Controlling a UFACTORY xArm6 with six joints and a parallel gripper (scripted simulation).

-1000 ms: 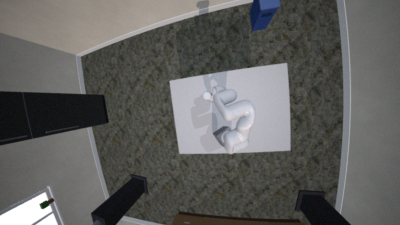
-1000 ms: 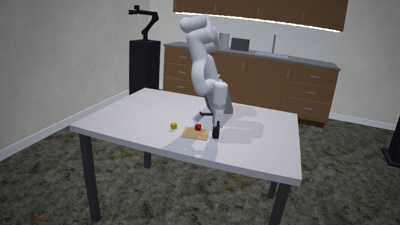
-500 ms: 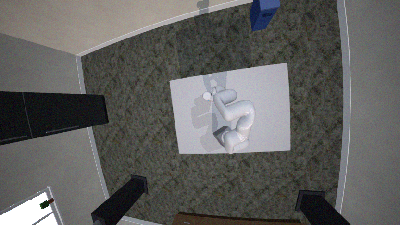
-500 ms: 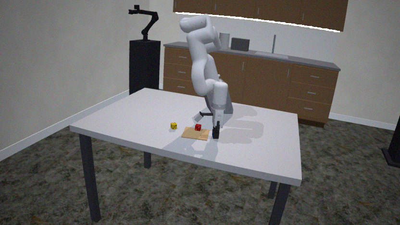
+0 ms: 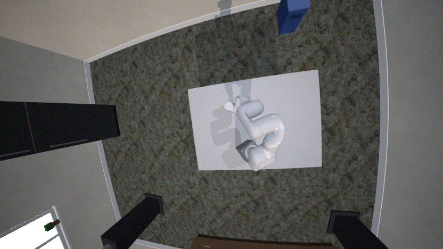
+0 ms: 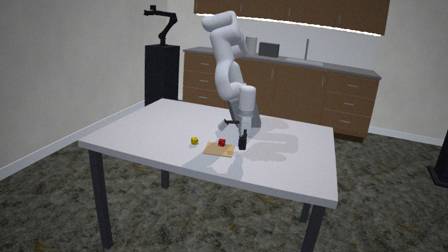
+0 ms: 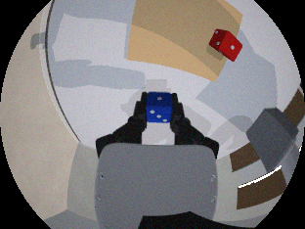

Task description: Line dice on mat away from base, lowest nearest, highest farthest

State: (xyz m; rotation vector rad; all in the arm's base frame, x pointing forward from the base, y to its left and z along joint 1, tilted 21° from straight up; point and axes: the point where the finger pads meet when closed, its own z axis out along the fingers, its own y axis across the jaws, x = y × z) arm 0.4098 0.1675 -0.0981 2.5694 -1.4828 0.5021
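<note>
Right now my hand is 20 mm short of the tan mat, 110 mm to the left of it and 50 mm above it. Also, from my hand: red die (30 mm behind, 120 mm to the right, 30 mm below); then yellow die (20 mm ahead, 250 mm to the right, 40 mm below); then blue die (10 mm below).
</note>
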